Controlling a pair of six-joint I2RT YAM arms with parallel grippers.
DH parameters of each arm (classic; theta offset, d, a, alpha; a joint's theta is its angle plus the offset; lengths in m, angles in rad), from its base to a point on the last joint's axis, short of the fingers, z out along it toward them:
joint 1: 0 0.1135 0.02 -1.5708
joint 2: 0 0 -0.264 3.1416
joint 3: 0.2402 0 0.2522 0
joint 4: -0.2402 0 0.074 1.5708
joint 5: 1.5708 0 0 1.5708
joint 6: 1.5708 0.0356 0 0
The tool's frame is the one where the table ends.
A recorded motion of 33 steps. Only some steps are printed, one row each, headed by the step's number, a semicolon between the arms.
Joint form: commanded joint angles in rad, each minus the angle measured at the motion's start. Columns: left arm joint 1, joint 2, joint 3, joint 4, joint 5, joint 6; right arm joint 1, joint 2, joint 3, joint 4, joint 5, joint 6.
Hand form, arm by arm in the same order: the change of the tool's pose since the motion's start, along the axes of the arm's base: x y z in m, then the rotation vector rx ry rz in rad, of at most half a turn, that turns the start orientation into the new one. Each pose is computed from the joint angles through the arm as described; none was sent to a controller.
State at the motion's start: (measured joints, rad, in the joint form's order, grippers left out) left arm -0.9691 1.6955 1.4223 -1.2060 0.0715 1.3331; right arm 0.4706 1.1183 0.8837 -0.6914 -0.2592 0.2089
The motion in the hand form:
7: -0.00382 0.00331 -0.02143 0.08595 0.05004 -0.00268; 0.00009 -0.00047 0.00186 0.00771 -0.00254 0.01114
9: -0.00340 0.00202 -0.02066 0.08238 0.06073 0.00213; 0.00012 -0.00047 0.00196 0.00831 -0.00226 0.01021
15: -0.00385 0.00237 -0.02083 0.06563 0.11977 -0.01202; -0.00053 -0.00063 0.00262 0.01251 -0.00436 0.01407
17: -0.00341 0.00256 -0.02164 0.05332 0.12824 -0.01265; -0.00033 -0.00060 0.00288 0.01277 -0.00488 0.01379
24: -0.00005 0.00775 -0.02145 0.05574 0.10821 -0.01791; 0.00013 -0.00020 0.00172 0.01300 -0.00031 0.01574
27: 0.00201 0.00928 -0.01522 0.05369 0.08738 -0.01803; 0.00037 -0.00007 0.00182 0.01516 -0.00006 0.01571
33: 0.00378 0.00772 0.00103 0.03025 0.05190 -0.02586; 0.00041 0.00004 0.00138 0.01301 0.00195 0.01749
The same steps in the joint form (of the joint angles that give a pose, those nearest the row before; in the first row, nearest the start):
7: -0.0049 0.0283 -0.0509 -0.0198 -0.0072 -0.0020; -0.0042 -0.0015 0.0053 -0.0035 -0.0138 -0.0091
9: -0.0049 0.0340 -0.0413 -0.0264 0.0034 -0.0072; -0.0043 -0.0015 0.0056 -0.0035 -0.0138 -0.0080
15: 0.0012 0.0409 -0.0350 -0.0472 0.0618 0.0114; -0.0043 -0.0054 0.0051 -0.0034 -0.0184 -0.0094
17: 0.0042 0.0396 -0.0400 -0.0388 0.0758 0.0145; -0.0046 -0.0048 0.0063 -0.0035 -0.0184 -0.0094
24: 0.0207 0.0277 -0.0527 -0.0311 0.0579 0.0367; -0.0044 -0.0008 0.0048 -0.0020 -0.0213 -0.0095
27: 0.0273 0.0196 -0.0369 -0.0419 0.0422 0.0437; -0.0046 0.0000 0.0053 -0.0007 -0.0230 -0.0084
33: 0.0273 0.0084 0.0149 -0.0656 0.0282 0.0517; -0.0042 0.0015 0.0052 -0.0023 -0.0230 -0.0102

